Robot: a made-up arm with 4 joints.
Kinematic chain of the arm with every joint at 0, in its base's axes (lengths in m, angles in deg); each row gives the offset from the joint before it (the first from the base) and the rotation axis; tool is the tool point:
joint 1: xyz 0 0 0.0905 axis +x
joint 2: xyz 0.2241 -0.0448 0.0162 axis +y
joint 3: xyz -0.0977 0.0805 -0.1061 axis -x
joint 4: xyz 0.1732 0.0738 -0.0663 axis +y
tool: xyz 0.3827 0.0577 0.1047
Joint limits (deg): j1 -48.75..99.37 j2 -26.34..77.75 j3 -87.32..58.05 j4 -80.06..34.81
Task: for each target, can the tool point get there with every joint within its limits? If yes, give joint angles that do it. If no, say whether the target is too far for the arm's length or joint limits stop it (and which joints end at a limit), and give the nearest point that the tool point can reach.
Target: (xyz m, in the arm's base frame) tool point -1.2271 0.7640 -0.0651
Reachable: no: too far | nearest point -0.0171 0.4877 -0.0088 | short by 1.242 m
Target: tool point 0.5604 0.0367 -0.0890
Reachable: yes | joints 39.91 43.58 -63.17 -27.65
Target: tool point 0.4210 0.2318 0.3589
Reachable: yes | joints 62.22 28.67 46.02 -53.51
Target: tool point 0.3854 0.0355 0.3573
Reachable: yes | joints -23.36 -9.33 -41.74 -56.64
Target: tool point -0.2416 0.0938 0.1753
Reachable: no: joint limits stop it (at a limit: joint 2, joint 4) | nearest point 0.1490 0.1889 0.2613 | short by 0.411 m
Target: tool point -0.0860 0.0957 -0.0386
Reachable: no: joint limits stop it (at a limit: joint 2, joint 4) | nearest point -0.0145 0.2951 -0.3076 | short by 0.342 m
